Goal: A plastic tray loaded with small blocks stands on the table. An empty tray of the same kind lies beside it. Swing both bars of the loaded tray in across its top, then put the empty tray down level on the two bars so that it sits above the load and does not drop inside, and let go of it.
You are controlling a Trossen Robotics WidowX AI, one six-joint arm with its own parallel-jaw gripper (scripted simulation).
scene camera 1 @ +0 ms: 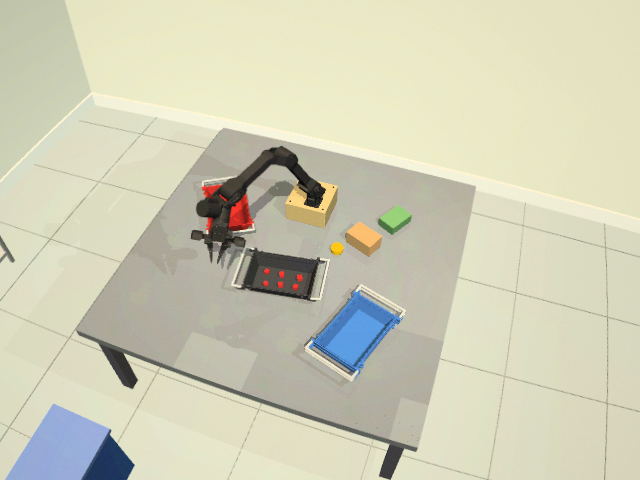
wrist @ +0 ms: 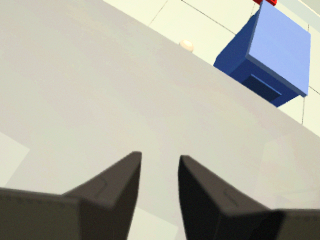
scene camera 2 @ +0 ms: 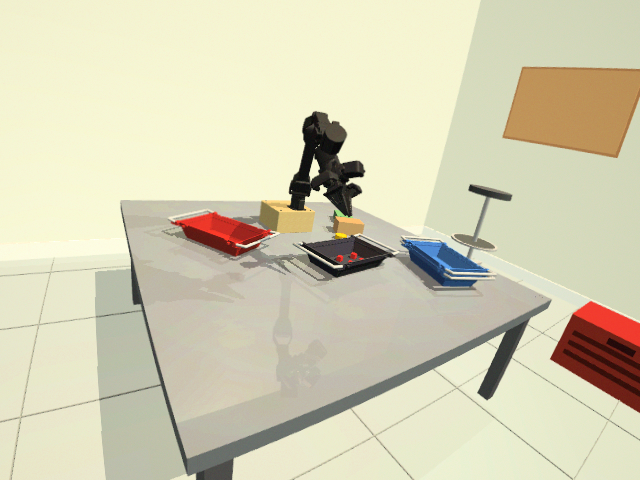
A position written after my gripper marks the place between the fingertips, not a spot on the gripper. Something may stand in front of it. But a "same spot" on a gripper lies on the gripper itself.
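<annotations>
The red tray is out of frame in the wrist view, but scene camera 1 and scene camera 2 do show the red tray. On the red tray, (scene camera 1: 240,219) and (scene camera 2: 240,241) are the same spot. You can see my gripper in scene camera 1, in the wrist view and in scene camera 2 (348,216). On my gripper, (wrist: 109,198) and (scene camera 1: 221,250) are the same spot.
</annotations>
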